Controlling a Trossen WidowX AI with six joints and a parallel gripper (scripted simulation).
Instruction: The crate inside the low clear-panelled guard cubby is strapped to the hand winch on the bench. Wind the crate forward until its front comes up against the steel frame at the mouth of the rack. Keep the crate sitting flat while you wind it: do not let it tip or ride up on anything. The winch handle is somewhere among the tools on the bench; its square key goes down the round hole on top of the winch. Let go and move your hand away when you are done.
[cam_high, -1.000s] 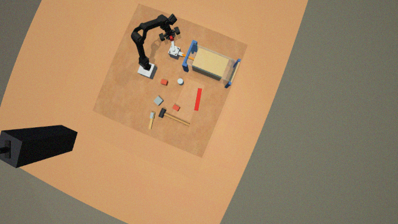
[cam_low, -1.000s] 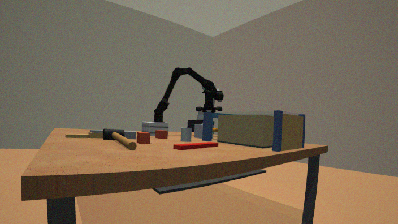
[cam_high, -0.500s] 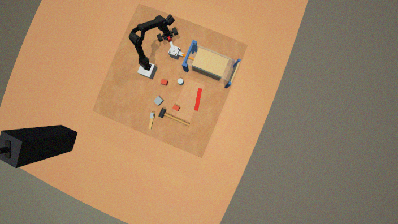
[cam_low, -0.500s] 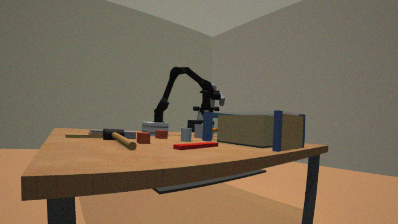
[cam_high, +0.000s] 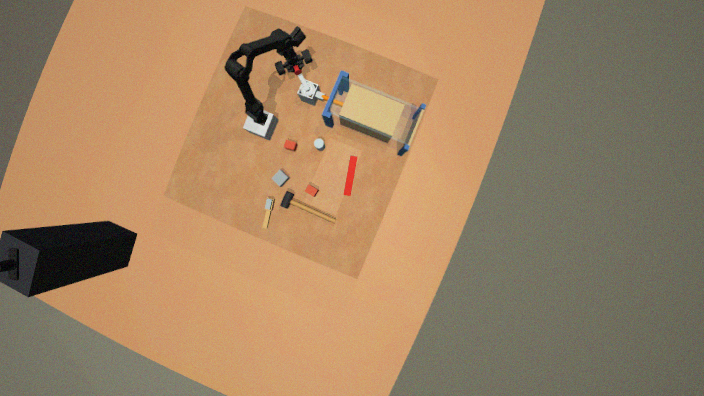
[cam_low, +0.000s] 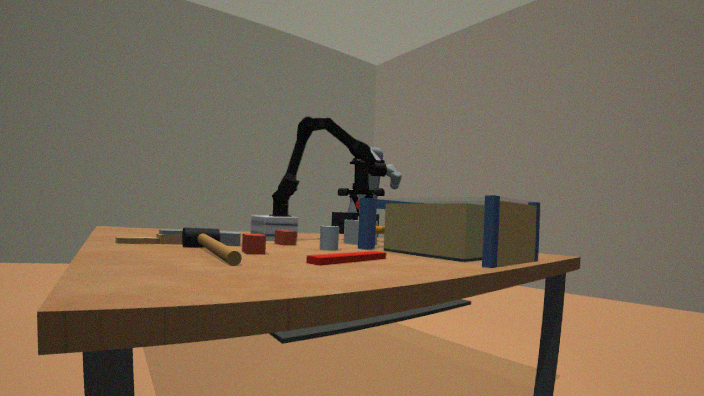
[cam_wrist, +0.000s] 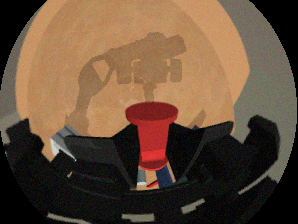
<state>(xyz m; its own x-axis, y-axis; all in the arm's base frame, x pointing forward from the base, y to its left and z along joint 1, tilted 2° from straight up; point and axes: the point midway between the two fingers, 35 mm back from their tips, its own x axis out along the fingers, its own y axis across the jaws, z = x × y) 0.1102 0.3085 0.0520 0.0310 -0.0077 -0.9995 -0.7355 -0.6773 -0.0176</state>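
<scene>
Now: the grey hand winch 8 cm below my gripper tip, 7 cm to the right of it and 6 cm ahead of it. Round my gripper tip: red knob (2 cm above); then winch handle (3 cm ahead, 2 cm to the right, 1 cm below); then clear-panelled cubby (48 cm ahead, 8 cm to the right).
</scene>
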